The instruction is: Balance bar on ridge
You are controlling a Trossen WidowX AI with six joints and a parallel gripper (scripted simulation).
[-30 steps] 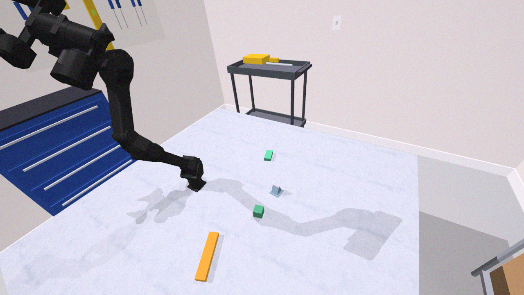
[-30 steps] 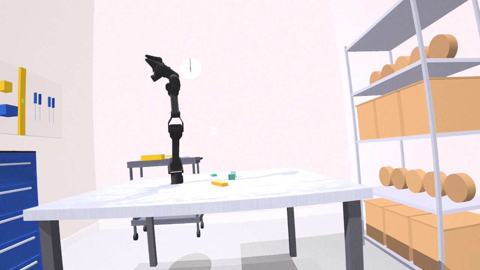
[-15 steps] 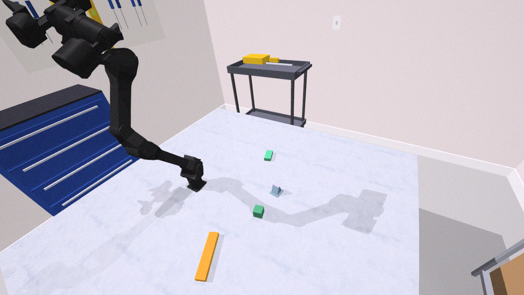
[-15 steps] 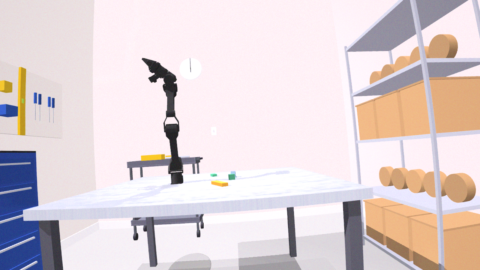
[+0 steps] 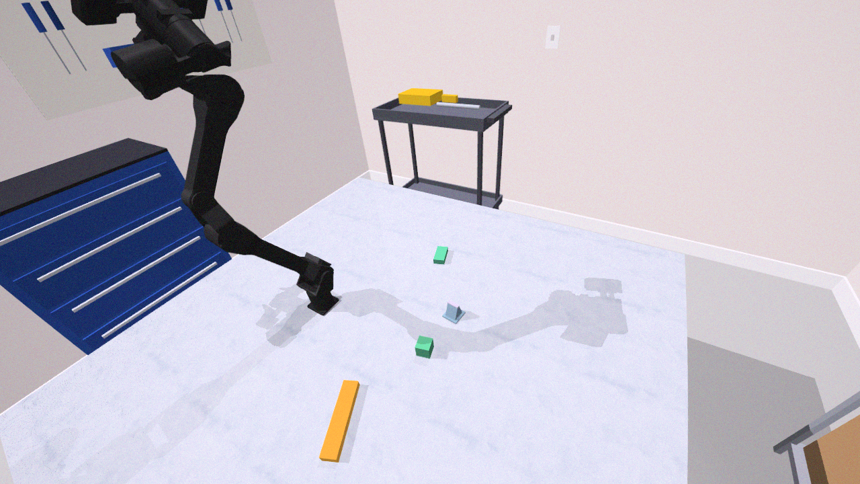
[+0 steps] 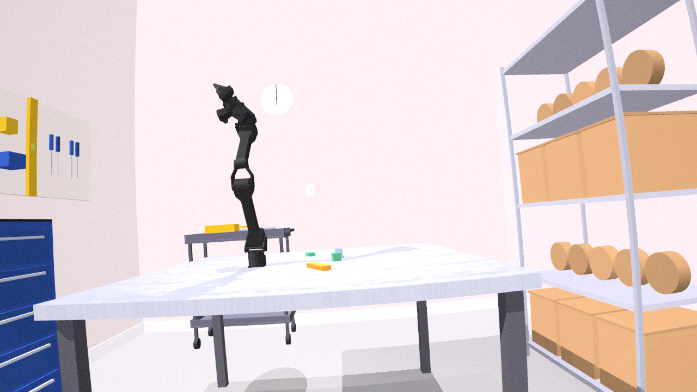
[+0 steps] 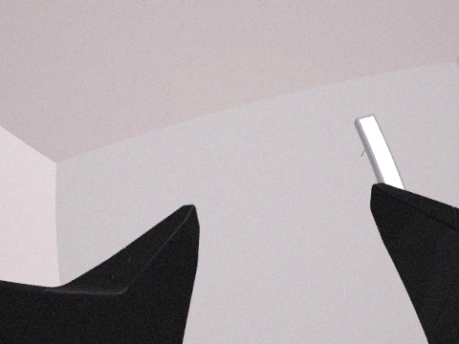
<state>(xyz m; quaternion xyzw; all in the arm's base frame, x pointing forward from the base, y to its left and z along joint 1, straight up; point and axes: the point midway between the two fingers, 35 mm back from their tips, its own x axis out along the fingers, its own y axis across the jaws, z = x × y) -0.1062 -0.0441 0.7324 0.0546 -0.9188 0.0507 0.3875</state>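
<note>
The orange bar lies 400 mm ahead of my gripper tip, 160 mm to the right of it and 750 mm below it. From my gripper tip the other things lie so: green cube: 460 mm ahead, 60 mm to the left, 740 mm below.
</note>
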